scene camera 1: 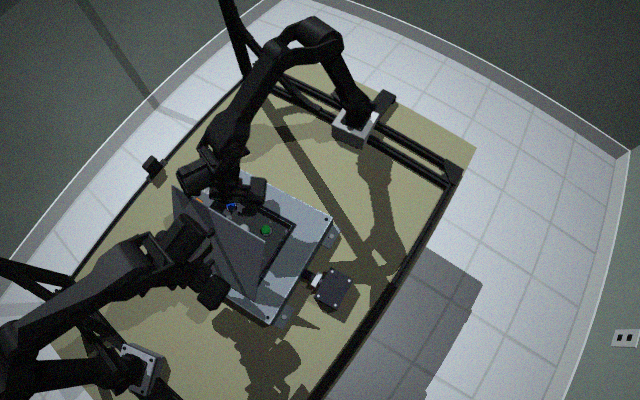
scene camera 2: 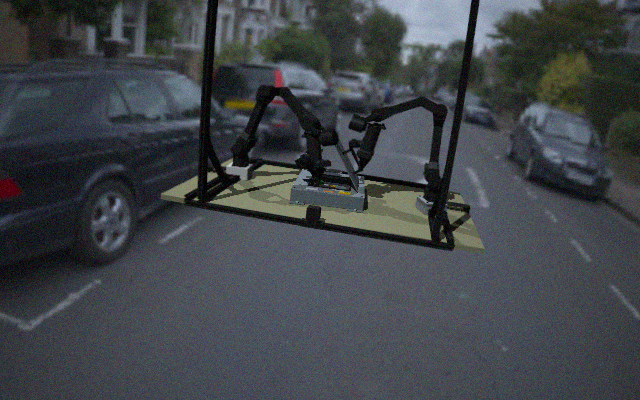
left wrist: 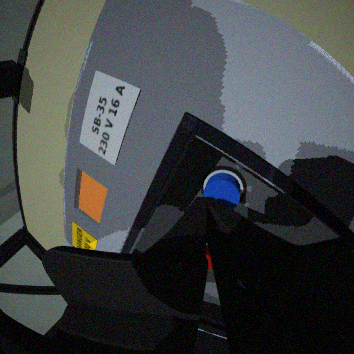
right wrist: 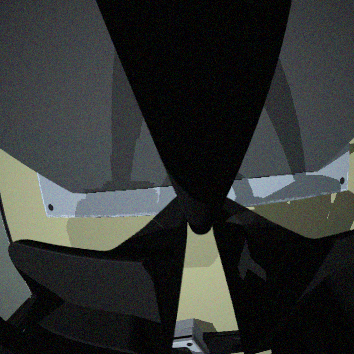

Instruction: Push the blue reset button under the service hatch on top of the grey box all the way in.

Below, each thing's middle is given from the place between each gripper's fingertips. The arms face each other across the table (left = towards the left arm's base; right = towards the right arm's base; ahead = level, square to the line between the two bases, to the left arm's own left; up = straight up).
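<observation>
Service hatch (right wrist: 102, 102): my left hand 90 mm below it, 100 mm short of it, 100 mm to the left of it. Blue reset button (left wrist: 224, 187), from my left hand: 20 mm below, 10 mm ahead.
Service hatch, from my right hand: 30 mm above, 50 mm to the left, 10 mm behind. Blue reset button, from my right hand: 80 mm below, 150 mm to the left, 100 mm behind.
</observation>
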